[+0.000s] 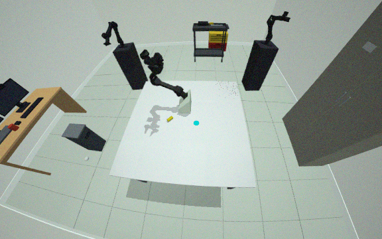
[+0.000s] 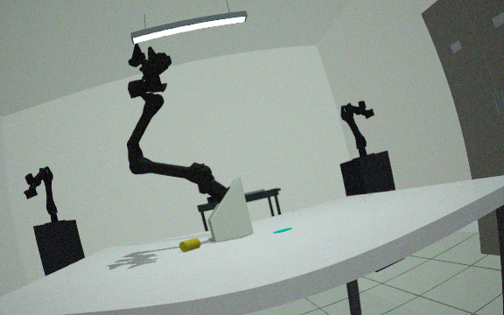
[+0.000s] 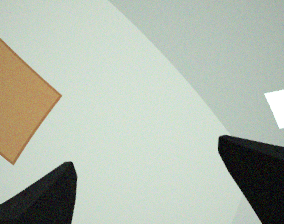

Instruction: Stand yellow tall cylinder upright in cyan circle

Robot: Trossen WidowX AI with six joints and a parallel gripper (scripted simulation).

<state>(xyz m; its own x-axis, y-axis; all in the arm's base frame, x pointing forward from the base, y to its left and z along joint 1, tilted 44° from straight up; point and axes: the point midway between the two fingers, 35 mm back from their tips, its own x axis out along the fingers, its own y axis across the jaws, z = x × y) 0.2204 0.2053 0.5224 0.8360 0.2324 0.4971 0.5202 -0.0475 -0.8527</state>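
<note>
Right now the yellow cylinder is 690 mm below my gripper tip, 40 mm to the left of it and 10 mm behind it. The rest, counted from my gripper tip: cyan circle 700 mm below, 320 mm to the left, 40 mm ahead.
</note>
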